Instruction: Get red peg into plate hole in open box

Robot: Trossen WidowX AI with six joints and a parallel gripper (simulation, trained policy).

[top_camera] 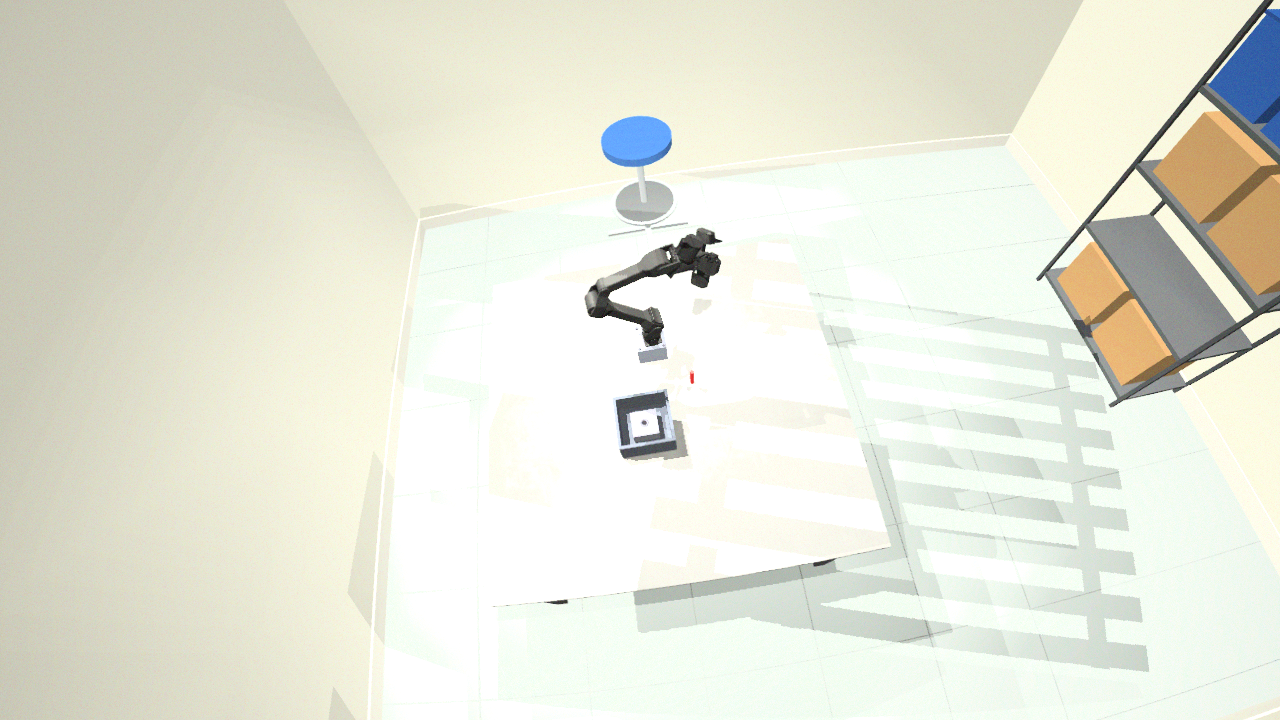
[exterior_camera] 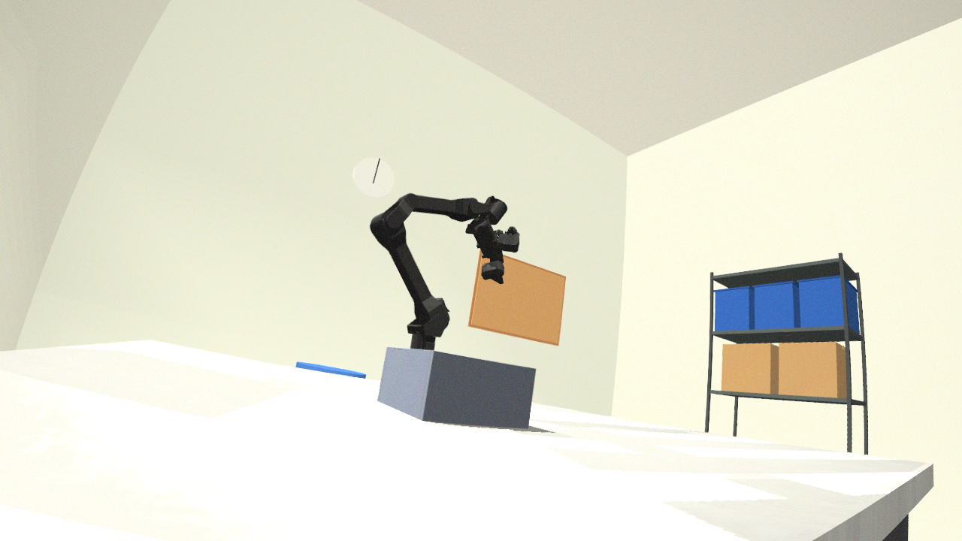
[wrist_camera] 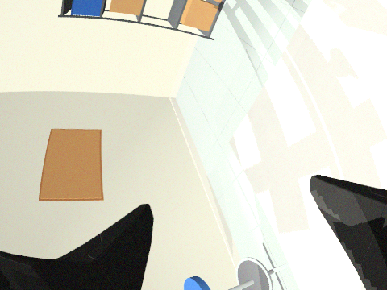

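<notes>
My gripper tip is now 230 mm short of the red peg, 160 mm to the left of it and 350 mm above it. The rest, counted from my gripper tip: grey box 360 mm ahead, 370 mm to the right, 370 mm below.
</notes>
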